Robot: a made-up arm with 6 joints.
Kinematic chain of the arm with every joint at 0, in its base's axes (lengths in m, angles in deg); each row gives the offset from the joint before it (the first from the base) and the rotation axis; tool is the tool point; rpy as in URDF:
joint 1: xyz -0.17 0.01 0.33 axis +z
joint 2: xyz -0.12 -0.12 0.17 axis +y
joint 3: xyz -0.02 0 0.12 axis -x
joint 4: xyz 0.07 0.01 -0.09 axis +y
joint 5: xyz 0 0.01 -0.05 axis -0.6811 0.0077 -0.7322
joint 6: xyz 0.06 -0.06 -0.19 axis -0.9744 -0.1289 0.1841
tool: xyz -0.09 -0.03 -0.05 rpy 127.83 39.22 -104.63
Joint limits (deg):
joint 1: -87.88..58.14
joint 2: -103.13..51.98
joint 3: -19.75..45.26
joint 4: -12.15..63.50
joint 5: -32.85..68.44
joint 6: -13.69..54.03
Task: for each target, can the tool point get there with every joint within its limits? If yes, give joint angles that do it. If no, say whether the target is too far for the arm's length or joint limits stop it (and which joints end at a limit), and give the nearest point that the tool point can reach.
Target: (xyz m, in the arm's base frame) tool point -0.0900 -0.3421 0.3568
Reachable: yes | joints 43.67 3.40 7.27 7.33 30.01 37.53
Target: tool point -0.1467 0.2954 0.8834
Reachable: no: joint limits stop it (at a limit: joint 1, joint 2, joint 3, joint 4, joint 5, joint 6) | nearest point -0.1983 0.3225 0.6416 | short by 0.249 m
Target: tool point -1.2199 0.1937 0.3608
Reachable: no: too far | nearest point -0.6416 0.0925 0.4371 | short by 0.592 m
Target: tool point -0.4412 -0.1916 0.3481
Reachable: yes | joints -43.28 -46.14 15.40 12.24 23.56 15.68
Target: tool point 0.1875 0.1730 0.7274
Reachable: no: joint limits stop it (at a limit: joint 1, joint 4, joint 5) | nearest point 0.0596 0.0294 0.6310 | short by 0.215 m
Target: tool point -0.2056 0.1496 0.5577
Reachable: no: joint limits stop it (at a limit: joint 1, joint 3, joint 5, joint 6) | nearest point -0.1499 0.1285 0.5607 | short by 0.060 m
